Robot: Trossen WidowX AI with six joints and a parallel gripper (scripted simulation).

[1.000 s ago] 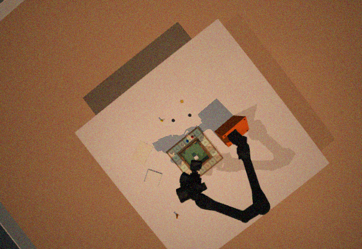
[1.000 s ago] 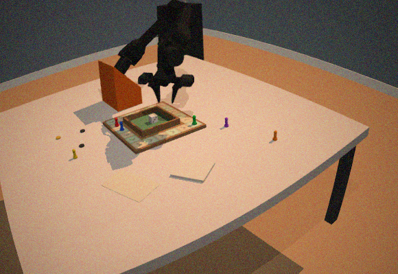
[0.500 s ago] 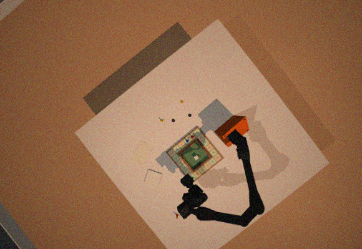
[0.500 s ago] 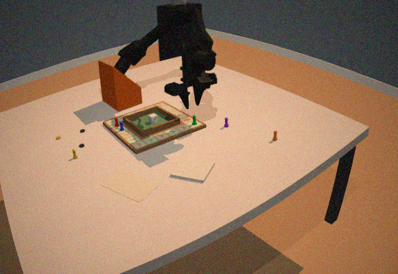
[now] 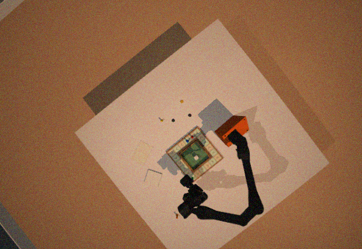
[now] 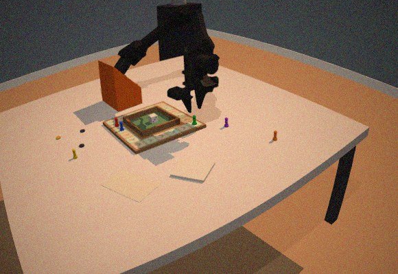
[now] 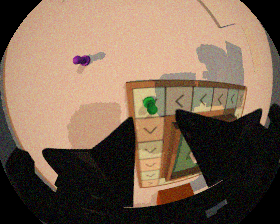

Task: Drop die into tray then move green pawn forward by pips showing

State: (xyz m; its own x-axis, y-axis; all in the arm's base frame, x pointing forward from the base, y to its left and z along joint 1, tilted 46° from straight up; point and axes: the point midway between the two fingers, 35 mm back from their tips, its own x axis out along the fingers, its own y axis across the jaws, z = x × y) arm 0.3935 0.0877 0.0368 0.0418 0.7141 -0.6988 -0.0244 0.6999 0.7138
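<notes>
Now: gripper tip 40 mm above the green pawn. Also, from my gripper tip: white die 120 mm behind, 100 mm to the right, 40 mm below; then blue pawn 150 mm behind, 220 mm to the right, 40 mm below; then purple pawn 70 mm ahead, 80 mm to the left, 50 mm below.
</notes>
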